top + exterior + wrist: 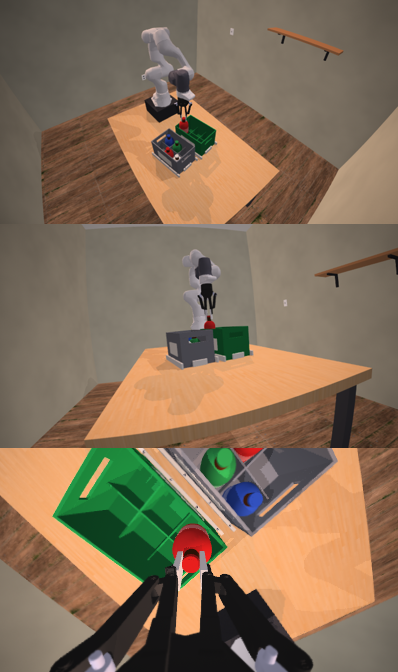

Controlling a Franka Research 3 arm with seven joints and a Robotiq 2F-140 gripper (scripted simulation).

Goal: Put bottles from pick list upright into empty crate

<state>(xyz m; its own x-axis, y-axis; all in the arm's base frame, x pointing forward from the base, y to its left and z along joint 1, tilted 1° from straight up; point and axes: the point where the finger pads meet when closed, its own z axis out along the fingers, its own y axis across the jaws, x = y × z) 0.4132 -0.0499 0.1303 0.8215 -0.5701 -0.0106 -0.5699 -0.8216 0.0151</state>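
Right now my hand is 8 cm short of the green crate, 6 cm to the right of it and 18 cm above it. Also, from my hand: grey crate (10 cm ahead, 17 cm to the right, 18 cm below); blue-label bottle (15 cm to the right, 18 cm below); green-label bottle (9 cm ahead, 13 cm to the right, 18 cm below).
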